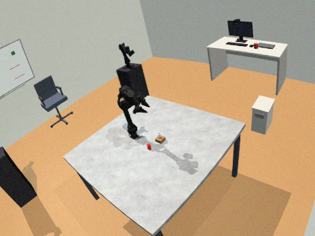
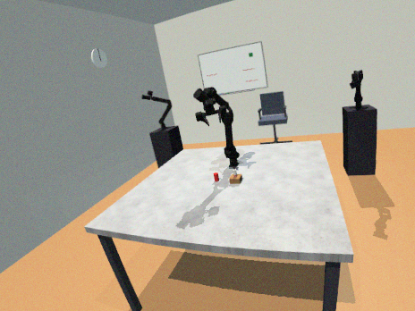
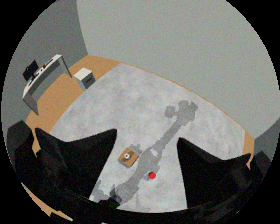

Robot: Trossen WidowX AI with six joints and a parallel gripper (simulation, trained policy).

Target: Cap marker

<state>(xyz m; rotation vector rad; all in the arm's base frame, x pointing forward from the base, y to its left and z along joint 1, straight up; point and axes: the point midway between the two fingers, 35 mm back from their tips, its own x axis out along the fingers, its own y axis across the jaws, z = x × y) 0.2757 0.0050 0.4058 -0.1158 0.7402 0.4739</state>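
Now: gripper tip 360 mm above the red marker cap, 70 mm to the left of it and 40 mm past it. From my gripper tip the other things lie so: holder block 370 mm below, 70 mm to the left, 30 mm behind.
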